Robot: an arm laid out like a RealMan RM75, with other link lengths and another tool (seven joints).
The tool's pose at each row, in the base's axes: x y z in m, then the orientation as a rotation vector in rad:
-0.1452 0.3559 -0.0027 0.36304 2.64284 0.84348
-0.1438 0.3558 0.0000 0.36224 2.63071 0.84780
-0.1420 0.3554 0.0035 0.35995 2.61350 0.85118
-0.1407 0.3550 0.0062 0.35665 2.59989 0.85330
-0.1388 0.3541 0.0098 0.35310 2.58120 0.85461
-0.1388 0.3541 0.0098 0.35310 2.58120 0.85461
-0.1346 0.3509 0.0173 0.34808 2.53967 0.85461
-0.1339 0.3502 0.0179 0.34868 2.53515 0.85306
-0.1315 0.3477 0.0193 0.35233 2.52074 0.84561
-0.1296 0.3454 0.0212 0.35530 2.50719 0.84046
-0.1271 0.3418 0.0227 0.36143 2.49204 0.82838
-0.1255 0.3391 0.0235 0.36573 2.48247 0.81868
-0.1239 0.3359 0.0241 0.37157 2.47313 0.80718
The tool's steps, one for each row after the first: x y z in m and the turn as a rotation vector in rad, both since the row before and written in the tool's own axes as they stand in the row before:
-0.0020 0.0017 -0.0016 -0.00665 -0.00942 -0.00163
-0.0026 0.0020 -0.0021 -0.00793 -0.01416 -0.00365
-0.0020 0.0015 -0.0017 -0.00617 -0.01121 -0.00403
-0.0030 0.0017 -0.0023 -0.00738 -0.01602 -0.00519
0.0000 0.0000 0.0000 0.00000 0.00000 0.00000
-0.0070 0.0026 -0.0053 -0.01427 -0.03687 -0.01016
-0.0011 -0.0001 -0.0005 -0.00039 -0.00468 -0.00068
-0.0035 -0.0008 -0.0011 0.00064 -0.01598 -0.00154
-0.0031 -0.0004 -0.0016 -0.00063 -0.01434 -0.00128
-0.0040 -0.0016 -0.0016 0.00384 -0.01851 -0.00103
-0.0027 -0.0015 -0.0010 0.00385 -0.01243 -0.00086
-0.0028 -0.0020 -0.0011 0.00541 -0.01299 -0.00018

